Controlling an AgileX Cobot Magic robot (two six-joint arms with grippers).
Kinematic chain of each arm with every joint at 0, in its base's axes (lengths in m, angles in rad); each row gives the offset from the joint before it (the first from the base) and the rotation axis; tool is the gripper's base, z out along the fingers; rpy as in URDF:
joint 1: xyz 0 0 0.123 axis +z
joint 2: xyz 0 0 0 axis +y
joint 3: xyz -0.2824 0 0.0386 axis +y
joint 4: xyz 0.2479 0 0.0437 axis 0.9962 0 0.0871
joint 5: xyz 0 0 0 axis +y
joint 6: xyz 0.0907 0 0.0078 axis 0.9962 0 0.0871
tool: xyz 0 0 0 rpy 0 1.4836 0
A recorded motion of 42 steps. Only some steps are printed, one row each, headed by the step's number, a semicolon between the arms.
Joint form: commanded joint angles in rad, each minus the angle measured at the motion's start. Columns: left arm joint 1, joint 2, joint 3, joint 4, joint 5, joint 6; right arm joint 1, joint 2, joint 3, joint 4, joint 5, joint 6.
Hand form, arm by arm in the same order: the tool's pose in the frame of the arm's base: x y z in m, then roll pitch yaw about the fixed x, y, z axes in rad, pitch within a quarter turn. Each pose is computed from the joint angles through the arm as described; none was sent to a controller.
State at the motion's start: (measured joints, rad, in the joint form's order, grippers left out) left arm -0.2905 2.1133 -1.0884 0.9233 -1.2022 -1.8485; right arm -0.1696 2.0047 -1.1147 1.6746 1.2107 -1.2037
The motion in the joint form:
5: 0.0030 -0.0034 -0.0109 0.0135 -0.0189 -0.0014; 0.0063 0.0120 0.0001 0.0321 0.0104 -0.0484
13: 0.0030 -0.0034 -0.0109 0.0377 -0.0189 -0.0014; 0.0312 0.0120 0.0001 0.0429 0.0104 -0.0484
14: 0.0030 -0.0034 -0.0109 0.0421 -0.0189 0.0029; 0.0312 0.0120 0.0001 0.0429 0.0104 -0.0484
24: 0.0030 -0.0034 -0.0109 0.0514 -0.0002 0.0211; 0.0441 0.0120 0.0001 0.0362 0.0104 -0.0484
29: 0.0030 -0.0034 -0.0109 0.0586 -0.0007 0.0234; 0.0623 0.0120 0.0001 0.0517 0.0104 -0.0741
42: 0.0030 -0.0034 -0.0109 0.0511 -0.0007 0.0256; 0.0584 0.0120 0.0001 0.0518 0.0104 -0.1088
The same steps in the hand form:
5: 0.3699 -0.1812 0.1643 -1.5067 0.2289 -2.7046; 0.3831 0.0228 0.1791 1.7504 0.4348 2.7162
13: 0.3683 -0.1820 0.1633 -1.5181 0.2385 -2.7265; 0.3831 0.0321 0.1797 1.7425 0.4328 2.7299
14: 0.3680 -0.1821 0.1631 -1.5201 0.2445 -2.7303; 0.3831 0.0321 0.1797 1.7425 0.4328 2.7299
24: 0.3682 -0.1821 0.1612 -1.5411 0.2661 -2.7330; 0.3823 0.0372 0.1793 1.7474 0.4341 2.7497
29: 0.3677 -0.1823 0.1610 -1.5441 0.2712 -2.7397; 0.3824 0.0438 0.1802 1.7381 0.4565 2.7566
42: 0.3682 -0.1821 0.1613 -1.5405 0.2705 -2.7327; 0.3826 0.0423 0.1802 1.7410 0.4907 2.7592

